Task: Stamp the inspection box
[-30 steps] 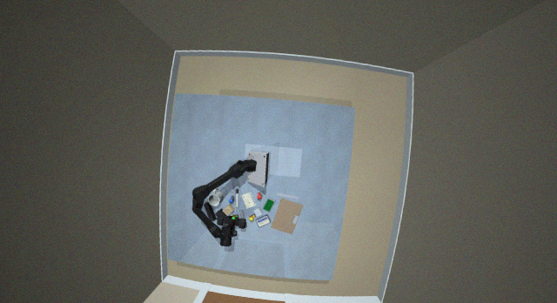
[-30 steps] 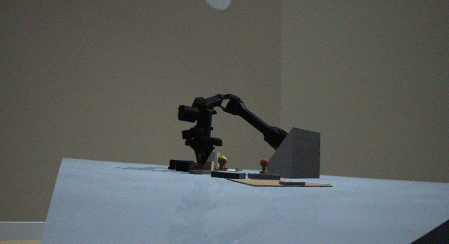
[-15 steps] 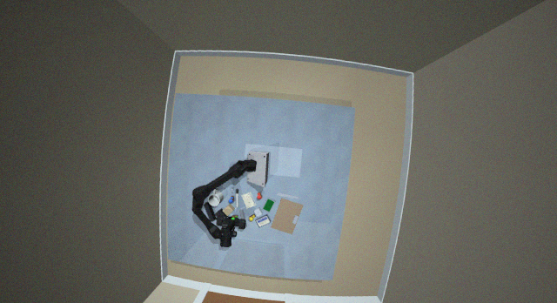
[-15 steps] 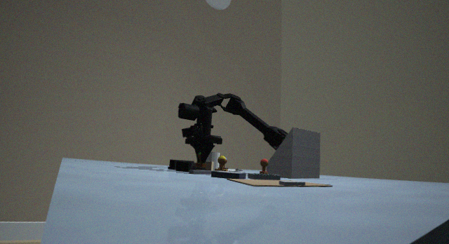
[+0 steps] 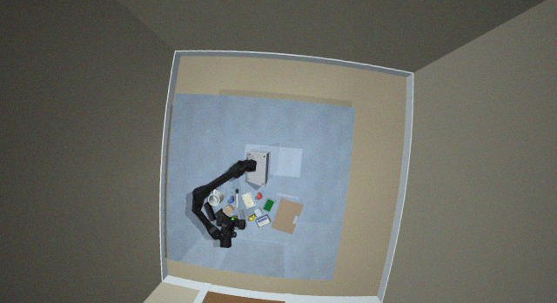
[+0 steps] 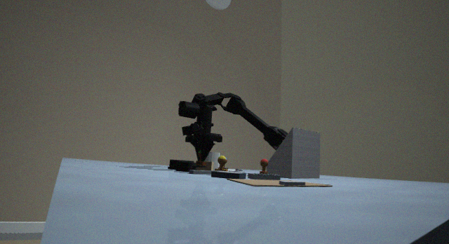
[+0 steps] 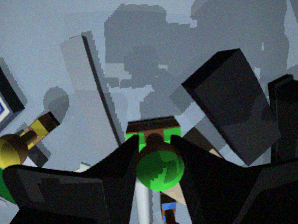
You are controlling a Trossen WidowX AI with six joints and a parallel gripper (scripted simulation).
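The green ink pad is 12 cm behind my gripper tip, 22 cm to the left of it and 4 cm below it. Round my gripper tip: green-knobbed stamp: right at my gripper tip; then brown box: 4 cm behind, 5 cm to the right, 2 cm below; then grey strip: 1 cm ahead, 6 cm to the left, 4 cm below.
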